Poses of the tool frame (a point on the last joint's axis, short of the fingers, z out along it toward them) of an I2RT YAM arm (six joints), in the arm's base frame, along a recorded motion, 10 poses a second.
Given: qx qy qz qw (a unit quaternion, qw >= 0); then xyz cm.
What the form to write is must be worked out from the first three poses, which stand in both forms.
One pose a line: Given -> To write
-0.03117 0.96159 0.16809 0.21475 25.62 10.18 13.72 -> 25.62 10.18 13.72 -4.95 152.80 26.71
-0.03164 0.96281 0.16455 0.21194 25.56 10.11 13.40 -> 25.56 10.11 13.40 -5.04 153.22 26.19
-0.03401 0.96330 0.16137 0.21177 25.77 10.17 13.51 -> 25.77 10.17 13.51 -5.41 153.32 25.68
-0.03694 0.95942 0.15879 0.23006 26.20 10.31 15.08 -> 26.20 10.31 15.08 -5.82 151.23 25.03
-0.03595 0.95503 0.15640 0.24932 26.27 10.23 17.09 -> 26.27 10.23 17.09 -5.61 149.04 24.41
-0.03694 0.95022 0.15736 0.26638 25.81 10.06 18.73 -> 25.81 10.06 18.73 -5.71 146.99 24.34
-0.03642 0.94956 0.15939 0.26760 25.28 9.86 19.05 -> 25.28 9.86 19.05 -5.63 146.80 24.64
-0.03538 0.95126 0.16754 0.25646 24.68 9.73 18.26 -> 24.68 9.73 18.26 -5.50 147.90 26.05
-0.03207 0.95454 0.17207 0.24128 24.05 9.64 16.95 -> 24.05 9.64 16.95 -5.03 149.58 26.96
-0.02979 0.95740 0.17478 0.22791 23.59 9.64 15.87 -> 23.59 9.64 15.87 -4.70 151.08 27.58
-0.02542 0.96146 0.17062 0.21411 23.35 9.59 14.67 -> 23.35 9.59 14.67 -4.04 152.83 27.12
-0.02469 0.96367 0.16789 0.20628 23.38 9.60 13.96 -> 23.38 9.60 13.96 -3.94 153.82 26.80
